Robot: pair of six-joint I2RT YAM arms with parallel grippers.
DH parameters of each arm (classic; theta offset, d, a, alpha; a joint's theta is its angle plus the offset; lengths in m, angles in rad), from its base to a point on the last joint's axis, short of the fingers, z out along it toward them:
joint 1: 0 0.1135 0.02 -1.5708
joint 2: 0 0 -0.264 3.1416
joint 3: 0.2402 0 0.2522 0
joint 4: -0.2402 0 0.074 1.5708
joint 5: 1.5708 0 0 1.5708
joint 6: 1.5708 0.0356 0 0
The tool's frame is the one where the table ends.
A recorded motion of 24 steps. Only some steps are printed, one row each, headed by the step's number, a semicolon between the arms.
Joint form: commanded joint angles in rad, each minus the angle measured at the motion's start. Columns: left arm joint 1, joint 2, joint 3, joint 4, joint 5, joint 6; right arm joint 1, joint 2, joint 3, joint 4, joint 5, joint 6.
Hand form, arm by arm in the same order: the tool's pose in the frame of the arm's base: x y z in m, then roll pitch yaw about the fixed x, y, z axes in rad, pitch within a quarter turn. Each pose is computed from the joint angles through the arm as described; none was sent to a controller.
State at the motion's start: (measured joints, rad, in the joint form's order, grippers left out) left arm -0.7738 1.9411 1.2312 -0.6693 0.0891 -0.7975; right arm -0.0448 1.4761 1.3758 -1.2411 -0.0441 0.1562
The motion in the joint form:
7: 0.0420 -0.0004 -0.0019 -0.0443 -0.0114 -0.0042; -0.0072 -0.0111 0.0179 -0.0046 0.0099 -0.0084
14: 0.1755 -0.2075 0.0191 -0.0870 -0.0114 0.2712; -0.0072 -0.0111 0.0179 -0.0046 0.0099 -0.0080
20: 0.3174 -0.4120 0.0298 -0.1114 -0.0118 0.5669; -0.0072 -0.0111 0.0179 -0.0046 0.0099 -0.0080
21: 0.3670 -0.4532 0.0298 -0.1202 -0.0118 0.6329; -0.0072 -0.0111 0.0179 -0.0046 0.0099 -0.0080
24: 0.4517 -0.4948 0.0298 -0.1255 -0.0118 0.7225; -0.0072 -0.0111 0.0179 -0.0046 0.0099 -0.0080
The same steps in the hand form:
7: 0.2631 -0.2400 0.1368 -2.9830 0.0459 -3.0737; 0.2679 -0.0127 0.3123 3.0697 0.2459 2.9372
14: 0.2820 -0.1956 0.2098 -2.9055 0.2468 3.0860; 0.2679 -0.0127 0.3123 3.0696 0.2459 2.9368
20: 0.2822 -0.1416 0.2753 -2.9372 0.4894 2.9463; 0.2679 -0.0127 0.3123 3.0696 0.2459 2.9368
21: 0.2817 -0.1244 0.2869 -2.9653 0.5335 2.9257; 0.2679 -0.0127 0.3123 3.0696 0.2459 2.9368
24: 0.2837 -0.0976 0.2984 -3.0146 0.5830 2.9091; 0.2679 -0.0127 0.3123 3.0696 0.2459 2.9368

